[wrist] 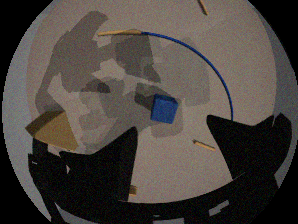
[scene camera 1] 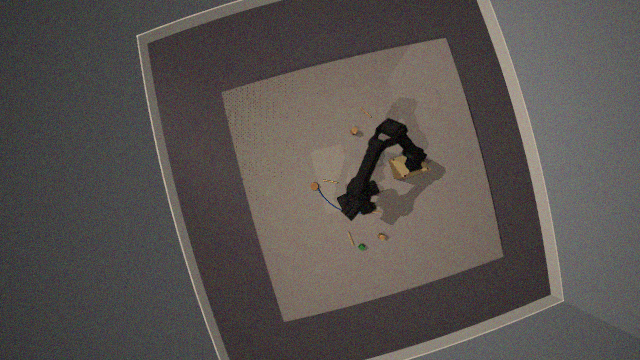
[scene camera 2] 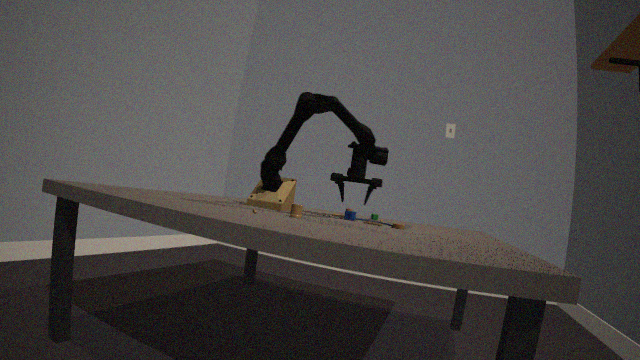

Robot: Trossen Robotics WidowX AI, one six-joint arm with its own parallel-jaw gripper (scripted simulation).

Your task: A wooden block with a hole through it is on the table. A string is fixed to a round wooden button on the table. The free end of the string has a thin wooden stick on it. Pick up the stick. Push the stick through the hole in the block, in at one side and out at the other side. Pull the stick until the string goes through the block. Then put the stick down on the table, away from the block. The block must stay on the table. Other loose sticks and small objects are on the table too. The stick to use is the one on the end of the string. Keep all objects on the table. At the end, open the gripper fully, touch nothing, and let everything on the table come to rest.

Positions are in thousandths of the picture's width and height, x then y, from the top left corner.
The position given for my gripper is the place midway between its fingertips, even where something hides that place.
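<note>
Gripper state: my gripper (scene camera 2: 552,565), (wrist: 582,560) is open, holding nothing.
</note>
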